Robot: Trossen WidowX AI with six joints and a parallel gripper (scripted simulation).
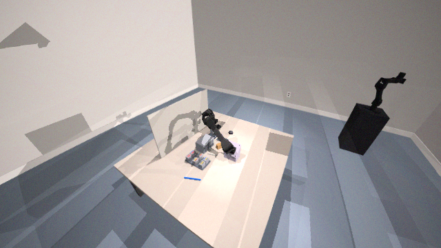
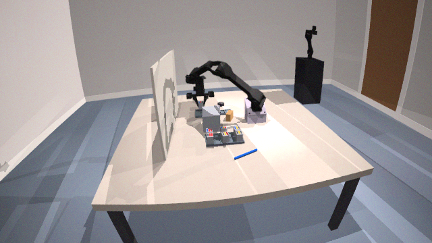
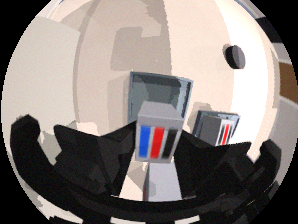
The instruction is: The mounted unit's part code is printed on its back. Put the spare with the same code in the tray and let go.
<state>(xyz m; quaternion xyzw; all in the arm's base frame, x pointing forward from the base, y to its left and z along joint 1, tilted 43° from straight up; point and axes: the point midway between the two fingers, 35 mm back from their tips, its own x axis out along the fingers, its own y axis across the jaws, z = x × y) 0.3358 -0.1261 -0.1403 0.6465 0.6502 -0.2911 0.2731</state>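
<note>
My gripper tip is now 50 mm above the flat grey tray and 10 mm past it. From my gripper tip the other things lie so: brown block: 170 mm behind, 130 mm to the left, 30 mm below; then black disc: 150 mm behind, 130 mm to the right, 40 mm below; then spare: 20 mm above.
</note>
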